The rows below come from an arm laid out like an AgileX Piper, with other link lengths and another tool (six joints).
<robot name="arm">
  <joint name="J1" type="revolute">
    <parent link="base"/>
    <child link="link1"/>
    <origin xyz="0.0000 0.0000 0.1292"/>
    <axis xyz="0 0 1"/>
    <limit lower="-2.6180" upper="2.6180"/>
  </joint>
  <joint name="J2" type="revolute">
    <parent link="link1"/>
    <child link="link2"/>
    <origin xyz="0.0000 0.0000 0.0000" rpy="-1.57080 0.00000 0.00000"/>
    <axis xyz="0 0 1"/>
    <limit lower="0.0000" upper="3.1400"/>
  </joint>
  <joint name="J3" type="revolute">
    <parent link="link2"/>
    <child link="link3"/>
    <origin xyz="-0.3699 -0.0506 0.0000"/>
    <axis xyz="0 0 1"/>
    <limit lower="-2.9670" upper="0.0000"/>
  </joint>
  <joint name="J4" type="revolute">
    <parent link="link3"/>
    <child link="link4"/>
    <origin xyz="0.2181 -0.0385 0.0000" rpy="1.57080 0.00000 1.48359"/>
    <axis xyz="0 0 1"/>
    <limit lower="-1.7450" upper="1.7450"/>
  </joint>
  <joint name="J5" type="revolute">
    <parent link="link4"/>
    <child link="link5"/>
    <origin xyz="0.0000 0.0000 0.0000" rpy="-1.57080 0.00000 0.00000"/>
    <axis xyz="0 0 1"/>
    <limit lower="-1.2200" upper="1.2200"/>
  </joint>
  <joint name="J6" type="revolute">
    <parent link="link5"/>
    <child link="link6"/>
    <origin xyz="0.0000 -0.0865 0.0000" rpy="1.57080 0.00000 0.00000"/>
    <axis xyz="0 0 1"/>
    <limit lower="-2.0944" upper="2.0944"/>
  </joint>
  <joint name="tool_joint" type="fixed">
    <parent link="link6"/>
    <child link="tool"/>
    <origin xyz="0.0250 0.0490 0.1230" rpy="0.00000 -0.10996 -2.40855"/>
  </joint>
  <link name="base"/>
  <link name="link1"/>
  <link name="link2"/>
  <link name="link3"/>
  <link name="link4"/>
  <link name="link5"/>
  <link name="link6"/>
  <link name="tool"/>
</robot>
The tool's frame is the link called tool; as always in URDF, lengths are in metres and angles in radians.
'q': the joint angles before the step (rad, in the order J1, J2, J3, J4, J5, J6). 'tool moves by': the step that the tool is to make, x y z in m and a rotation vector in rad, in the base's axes. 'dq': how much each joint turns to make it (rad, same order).
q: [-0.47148, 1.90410, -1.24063, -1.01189, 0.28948, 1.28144]
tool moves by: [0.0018, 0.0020, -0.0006, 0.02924, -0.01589, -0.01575]
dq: [-0.00009, 0.00227, 0.00005, 0.03666, -0.00596, -0.00025]
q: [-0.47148, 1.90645, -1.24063, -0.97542, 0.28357, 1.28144]
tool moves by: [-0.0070, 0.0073, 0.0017, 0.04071, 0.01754, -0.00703]
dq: [0.00005, -0.01859, 0.00020, 0.18008, 0.02612, -0.15933]
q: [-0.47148, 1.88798, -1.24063, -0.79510, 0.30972, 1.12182]
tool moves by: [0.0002, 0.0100, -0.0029, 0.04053, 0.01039, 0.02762]
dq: [-0.00011, -0.00006, -0.00381, 0.17213, -0.00220, -0.16810]
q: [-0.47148, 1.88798, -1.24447, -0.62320, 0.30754, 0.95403]
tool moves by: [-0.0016, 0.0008, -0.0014, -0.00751, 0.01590, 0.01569]
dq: [-0.00004, 0.00005, -0.00199, 0.01798, 0.00690, -0.04002]
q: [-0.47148, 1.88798, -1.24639, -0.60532, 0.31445, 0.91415]
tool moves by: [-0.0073, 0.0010, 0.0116, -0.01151, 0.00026, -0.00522]
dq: [0.00001, -0.03184, 0.00165, 0.01177, 0.02634, -0.01900]
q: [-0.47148, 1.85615, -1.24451, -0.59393, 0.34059, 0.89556]
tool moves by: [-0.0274, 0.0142, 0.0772, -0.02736, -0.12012, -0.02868]
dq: [-0.00008, -0.17842, 0.00127, 0.08838, 0.05609, -0.05245]
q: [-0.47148, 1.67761, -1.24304, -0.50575, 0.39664, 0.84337]
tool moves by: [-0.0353, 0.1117, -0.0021, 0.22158, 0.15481, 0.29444]
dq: [0.08276, -0.09280, 0.00821, 0.59672, 0.27110, -0.60396]
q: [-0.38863, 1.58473, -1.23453, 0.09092, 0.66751, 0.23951]
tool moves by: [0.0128, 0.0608, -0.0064, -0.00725, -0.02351, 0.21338]
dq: [0.13419, 0.01494, 0.02375, 0.09127, -0.05238, -0.14067]
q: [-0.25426, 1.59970, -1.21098, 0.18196, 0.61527, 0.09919]
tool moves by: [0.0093, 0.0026, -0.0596, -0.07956, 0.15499, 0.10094]
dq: [0.04884, 0.12906, 0.00013, -0.11281, 0.00474, -0.01358]
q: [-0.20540, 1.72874, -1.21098, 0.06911, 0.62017, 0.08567]
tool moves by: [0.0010, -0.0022, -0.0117, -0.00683, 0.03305, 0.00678]
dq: [0.00010, 0.02715, -0.00203, -0.01511, 0.00585, 0.00014]
